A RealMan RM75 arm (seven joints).
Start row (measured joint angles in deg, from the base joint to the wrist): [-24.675 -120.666 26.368 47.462 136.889 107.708 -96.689]
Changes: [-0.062 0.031 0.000 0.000 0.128 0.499 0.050]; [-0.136 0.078 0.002 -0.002 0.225 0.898 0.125]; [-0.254 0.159 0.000 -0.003 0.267 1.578 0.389]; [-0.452 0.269 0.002 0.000 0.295 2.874 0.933]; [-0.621 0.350 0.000 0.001 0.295 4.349 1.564]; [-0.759 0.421 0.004 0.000 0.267 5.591 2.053]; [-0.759 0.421 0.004 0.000 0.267 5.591 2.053]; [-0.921 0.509 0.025 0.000 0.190 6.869 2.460]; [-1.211 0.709 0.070 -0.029 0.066 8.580 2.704]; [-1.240 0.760 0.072 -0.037 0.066 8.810 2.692]
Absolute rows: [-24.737 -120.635 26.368 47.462 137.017 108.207 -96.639]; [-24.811 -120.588 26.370 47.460 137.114 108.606 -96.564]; [-24.929 -120.507 26.368 47.459 137.156 109.286 -96.300]; [-25.127 -120.397 26.370 47.462 137.184 110.582 -95.756]; [-25.296 -120.316 26.368 47.463 137.184 112.057 -95.125]; [-25.434 -120.245 26.372 47.462 137.156 113.299 -94.636]; [-25.434 -120.245 26.372 47.462 137.156 113.299 -94.636]; [-25.596 -120.157 26.393 47.462 137.079 114.577 -94.229]; [-25.886 -119.957 26.438 47.433 136.955 116.288 -93.985]; [-25.915 -119.906 26.440 47.425 136.955 116.518 -93.997]
